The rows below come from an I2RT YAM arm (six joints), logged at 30 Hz.
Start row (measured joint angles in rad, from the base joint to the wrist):
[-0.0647, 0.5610, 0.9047, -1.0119, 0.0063, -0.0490]
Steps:
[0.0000, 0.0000, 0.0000, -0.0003, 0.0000, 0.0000]
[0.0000, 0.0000, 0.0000, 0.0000, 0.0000, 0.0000]
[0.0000, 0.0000, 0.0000, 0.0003, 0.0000, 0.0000]
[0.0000, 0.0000, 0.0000, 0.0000, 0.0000, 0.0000]
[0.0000, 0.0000, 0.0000, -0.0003, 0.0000, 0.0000]
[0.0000, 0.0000, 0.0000, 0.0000, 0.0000, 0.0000]
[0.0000, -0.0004, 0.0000, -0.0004, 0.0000, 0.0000]
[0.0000, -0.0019, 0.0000, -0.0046, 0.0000, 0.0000]
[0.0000, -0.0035, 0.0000, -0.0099, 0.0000, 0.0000]
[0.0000, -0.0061, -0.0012, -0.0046, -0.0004, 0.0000]
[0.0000, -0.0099, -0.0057, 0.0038, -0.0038, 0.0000]
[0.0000, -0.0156, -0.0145, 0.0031, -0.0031, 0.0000]
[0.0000, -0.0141, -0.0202, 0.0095, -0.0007, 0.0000]
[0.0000, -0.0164, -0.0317, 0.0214, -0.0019, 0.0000]
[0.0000, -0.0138, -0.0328, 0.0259, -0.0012, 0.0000]
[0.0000, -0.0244, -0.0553, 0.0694, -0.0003, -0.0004]
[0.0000, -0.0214, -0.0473, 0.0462, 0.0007, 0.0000]
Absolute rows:
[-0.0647, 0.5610, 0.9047, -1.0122, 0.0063, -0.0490]
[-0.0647, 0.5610, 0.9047, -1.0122, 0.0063, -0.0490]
[-0.0647, 0.5610, 0.9047, -1.0119, 0.0063, -0.0490]
[-0.0647, 0.5610, 0.9047, -1.0119, 0.0063, -0.0490]
[-0.0647, 0.5610, 0.9047, -1.0122, 0.0063, -0.0490]
[-0.0647, 0.5610, 0.9047, -1.0122, 0.0063, -0.0490]
[-0.0647, 0.5606, 0.9047, -1.0126, 0.0063, -0.0490]
[-0.0647, 0.5587, 0.9047, -1.0172, 0.0063, -0.0490]
[-0.0647, 0.5552, 0.9047, -1.0271, 0.0063, -0.0490]
[-0.0647, 0.5491, 0.9035, -1.0317, 0.0059, -0.0490]
[-0.0647, 0.5392, 0.8978, -1.0279, 0.0021, -0.0490]
[-0.0647, 0.5236, 0.8833, -1.0248, -0.0010, -0.0490]
[-0.0647, 0.5095, 0.8631, -1.0153, -0.0017, -0.0490]
[-0.0647, 0.4931, 0.8314, -0.9939, -0.0036, -0.0490]
[-0.0647, 0.4793, 0.7986, -0.9680, -0.0048, -0.0490]
[-0.0647, 0.4549, 0.7433, -0.8986, -0.0051, -0.0494]
[-0.0647, 0.4335, 0.6960, -0.8524, -0.0044, -0.0494]

